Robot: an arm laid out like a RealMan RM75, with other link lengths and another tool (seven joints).
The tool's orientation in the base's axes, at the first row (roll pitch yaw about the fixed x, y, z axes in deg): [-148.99, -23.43, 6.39]
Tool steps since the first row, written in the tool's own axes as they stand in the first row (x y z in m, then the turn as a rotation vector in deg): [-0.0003, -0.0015, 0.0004, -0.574, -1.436, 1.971]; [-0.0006, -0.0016, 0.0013, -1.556, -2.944, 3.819]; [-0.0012, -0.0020, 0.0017, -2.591, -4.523, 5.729]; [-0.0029, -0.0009, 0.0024, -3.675, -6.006, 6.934]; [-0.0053, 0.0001, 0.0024, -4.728, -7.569, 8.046]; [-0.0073, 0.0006, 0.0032, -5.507, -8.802, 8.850]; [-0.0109, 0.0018, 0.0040, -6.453, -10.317, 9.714]
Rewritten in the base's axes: [-0.0006, 0.0014, 0.0003, -0.398, 2.216, -1.099]; [-0.0007, 0.0020, -0.0005, -1.225, 4.382, -2.230]; [-0.0012, 0.0025, -0.0009, -2.103, 6.635, -3.398]; [-0.0022, 0.0018, -0.0026, -3.196, 8.417, -4.075]; [-0.0041, 0.0007, -0.0040, -4.310, 10.216, -4.629]; [-0.0056, 0.0005, -0.0057, -5.163, 11.601, -4.989]; [-0.0083, -0.0004, -0.0083, -6.236, 13.235, -5.328]
